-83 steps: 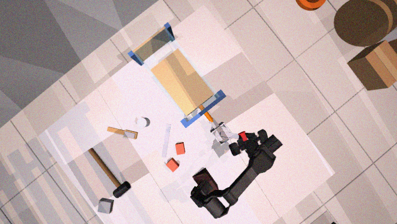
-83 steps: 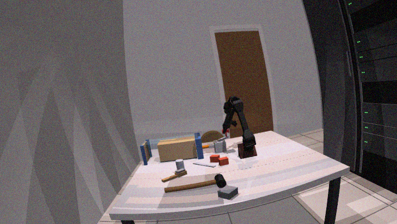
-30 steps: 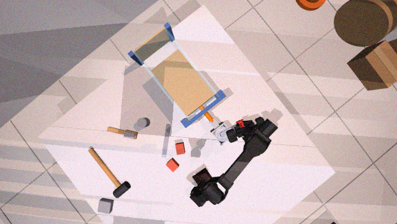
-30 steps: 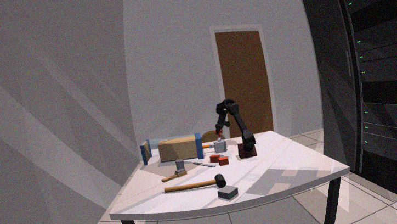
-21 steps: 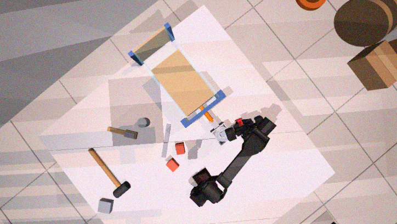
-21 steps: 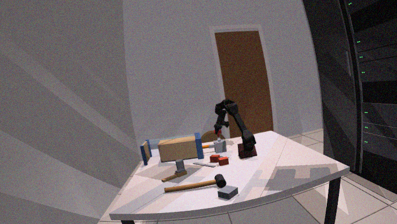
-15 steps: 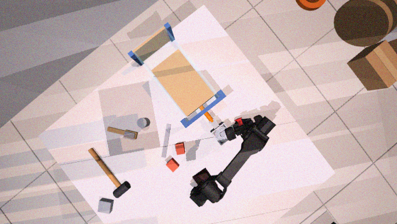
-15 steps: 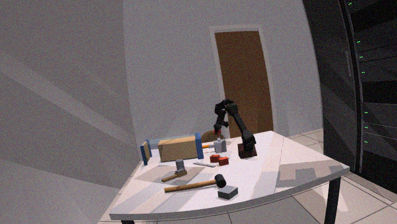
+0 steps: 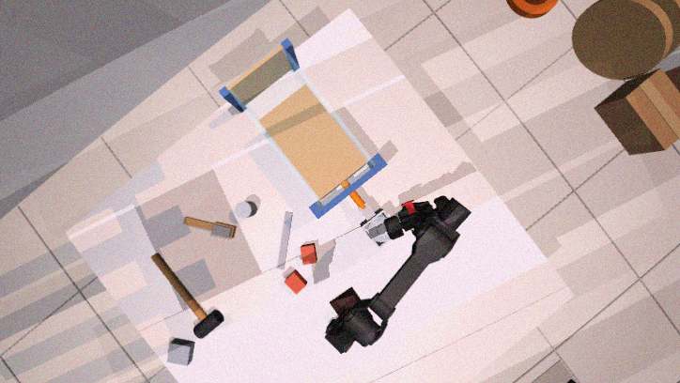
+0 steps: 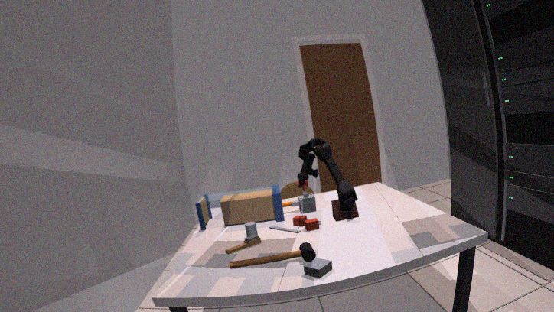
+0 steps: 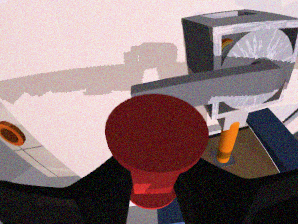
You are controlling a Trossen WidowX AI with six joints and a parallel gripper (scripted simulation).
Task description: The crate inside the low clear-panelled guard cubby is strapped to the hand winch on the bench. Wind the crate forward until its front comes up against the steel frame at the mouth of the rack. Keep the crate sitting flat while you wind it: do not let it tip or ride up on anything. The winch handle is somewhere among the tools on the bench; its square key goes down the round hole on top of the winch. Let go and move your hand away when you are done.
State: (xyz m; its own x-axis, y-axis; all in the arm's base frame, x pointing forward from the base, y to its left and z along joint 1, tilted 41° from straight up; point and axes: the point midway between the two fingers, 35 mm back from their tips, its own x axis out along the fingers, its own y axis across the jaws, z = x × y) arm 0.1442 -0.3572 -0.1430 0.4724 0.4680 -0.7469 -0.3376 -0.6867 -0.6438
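Right now the grey crank bar is 1 cm behind my gripper tip, 4 cm to the left of it and 3 cm below it. The rest, counted from my gripper tip: grey winch (2 cm behind, 10 cm to the left, 10 cm below); then red knob (2 cm behind, 1 cm to the left); then blue steel frame (15 cm ahead, 10 cm to the left, 2 cm below).
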